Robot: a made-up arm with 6 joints. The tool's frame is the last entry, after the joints.
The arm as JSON. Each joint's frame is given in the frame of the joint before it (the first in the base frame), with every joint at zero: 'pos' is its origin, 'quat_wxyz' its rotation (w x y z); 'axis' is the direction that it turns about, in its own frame. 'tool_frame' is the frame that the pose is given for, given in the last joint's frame.
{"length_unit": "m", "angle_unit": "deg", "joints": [
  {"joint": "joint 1", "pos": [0.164, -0.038, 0.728], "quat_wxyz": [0.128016, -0.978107, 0.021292, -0.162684], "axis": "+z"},
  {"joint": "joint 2", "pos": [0.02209, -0.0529, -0.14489], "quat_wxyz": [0.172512, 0.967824, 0.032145, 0.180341], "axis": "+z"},
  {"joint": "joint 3", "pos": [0.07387, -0.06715, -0.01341], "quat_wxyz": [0.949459, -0.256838, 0.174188, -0.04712], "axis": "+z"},
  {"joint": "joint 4", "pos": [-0.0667, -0.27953, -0.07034], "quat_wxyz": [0.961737, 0.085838, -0.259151, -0.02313], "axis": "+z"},
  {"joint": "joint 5", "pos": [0.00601, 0.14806, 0.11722], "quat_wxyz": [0.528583, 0.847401, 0.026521, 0.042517], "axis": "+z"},
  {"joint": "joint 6", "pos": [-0.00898, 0.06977, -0.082], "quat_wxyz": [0.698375, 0.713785, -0.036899, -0.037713], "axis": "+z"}
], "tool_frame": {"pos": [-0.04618, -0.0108, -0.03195], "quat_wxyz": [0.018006, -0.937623, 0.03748, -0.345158]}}
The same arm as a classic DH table. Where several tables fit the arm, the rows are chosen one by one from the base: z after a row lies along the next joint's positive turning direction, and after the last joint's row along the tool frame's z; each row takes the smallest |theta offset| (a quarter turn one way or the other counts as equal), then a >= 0, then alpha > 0; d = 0 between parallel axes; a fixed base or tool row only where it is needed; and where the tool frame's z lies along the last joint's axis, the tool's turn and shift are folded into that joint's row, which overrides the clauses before.
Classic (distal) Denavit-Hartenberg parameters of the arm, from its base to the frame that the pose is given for. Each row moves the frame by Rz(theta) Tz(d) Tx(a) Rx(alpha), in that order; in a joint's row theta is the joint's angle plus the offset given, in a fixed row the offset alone. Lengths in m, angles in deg.
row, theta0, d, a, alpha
base (fixed), -53.05, 0.9723, 0.129, -156.11
joint 1, -2.38, 0.216, -0.0247, 151.1
joint 2, 7.38, 0.1062, 0.0994, -36.16
joint 3, -41.75, -0.3213, 0.2479, 31.69
joint 4, 76.69, 0.3225, 0.0225, 115.95
joint 5, -3.24, -0.2464, -0.0163, 91.24
joint 6, -89.43, -0.1547, 0.0102, -139.56
tool (fixed), -84.72, -0.0714, 0, 0

